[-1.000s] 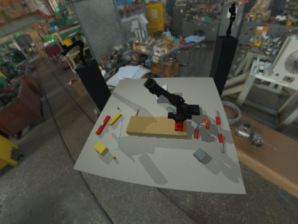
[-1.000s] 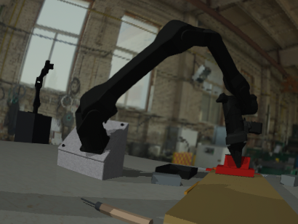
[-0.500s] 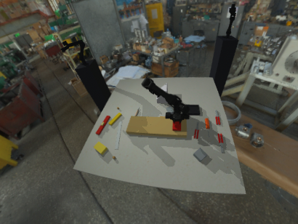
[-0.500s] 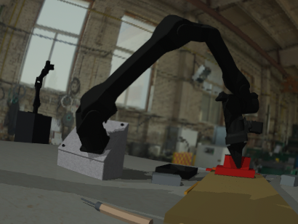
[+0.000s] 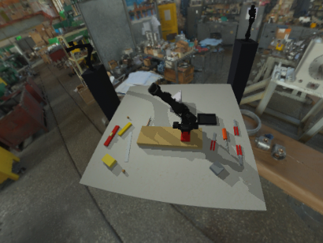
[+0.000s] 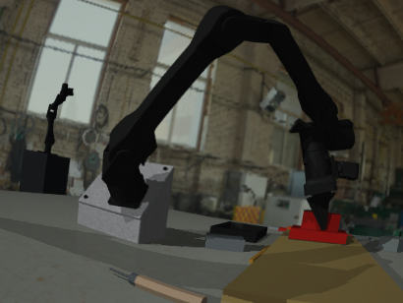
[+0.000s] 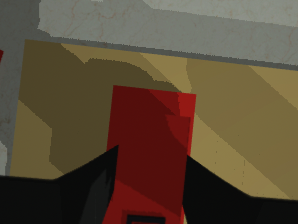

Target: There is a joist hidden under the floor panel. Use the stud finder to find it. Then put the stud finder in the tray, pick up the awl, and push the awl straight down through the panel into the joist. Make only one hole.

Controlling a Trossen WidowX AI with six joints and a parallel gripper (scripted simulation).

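My gripper tip is 19 cm past the black tray, 20 cm to the right of it and 5 cm above it. Also, from my gripper tip: awl (23 cm behind, 33 cm to the right, 6 cm below); grey block (26 cm ahead, 20 cm to the left, 5 cm below); stud finder (2 cm behind, 2 cm above).
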